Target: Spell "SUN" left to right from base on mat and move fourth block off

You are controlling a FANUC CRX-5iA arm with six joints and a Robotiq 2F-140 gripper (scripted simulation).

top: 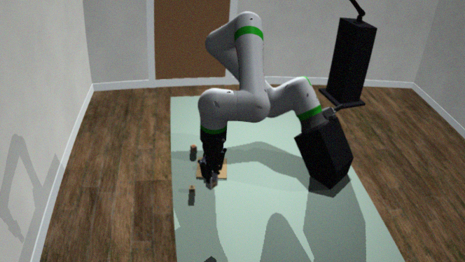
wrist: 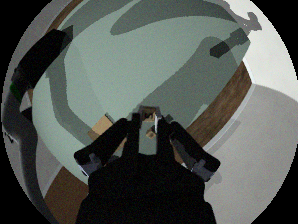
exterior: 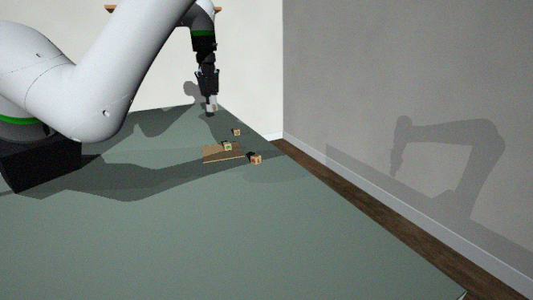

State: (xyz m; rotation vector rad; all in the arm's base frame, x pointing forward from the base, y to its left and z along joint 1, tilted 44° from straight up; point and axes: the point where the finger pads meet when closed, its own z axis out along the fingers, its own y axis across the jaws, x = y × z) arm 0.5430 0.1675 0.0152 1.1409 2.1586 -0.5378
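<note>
My hand is 70 mm past the tan mat, 210 mm to the left of it and 130 mm above it.
</note>
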